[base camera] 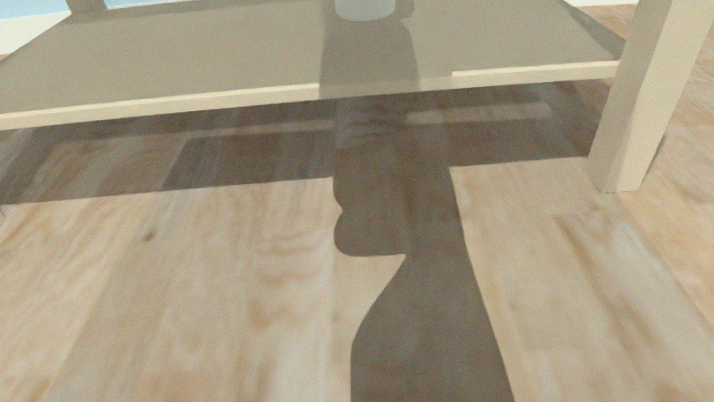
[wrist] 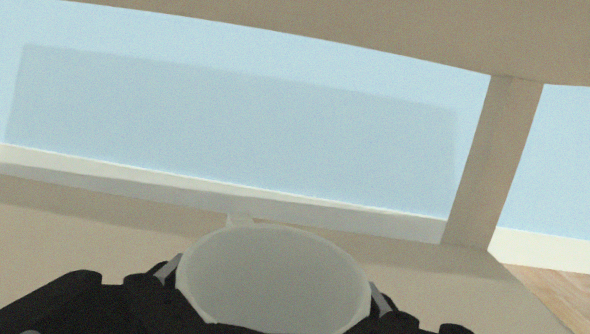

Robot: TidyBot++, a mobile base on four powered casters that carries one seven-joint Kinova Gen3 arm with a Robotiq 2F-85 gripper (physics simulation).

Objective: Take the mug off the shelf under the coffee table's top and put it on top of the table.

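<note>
The pale grey-white mug is upright between my gripper's fingers. In the wrist view its round opening faces the camera and a bit of its handle shows at the far side. My gripper is shut on the mug, with a fingertip at either side. In the base view the lower part of the mug shows at the top edge, over the coffee table's lower shelf, and looks raised off it. The underside of the table top spans the top of the wrist view, above the mug.
A front table leg stands at the right in the base view. A back leg is at the right in the wrist view. Behind the table is a light blue wall with a white baseboard. The arm's shadow falls across the wooden floor.
</note>
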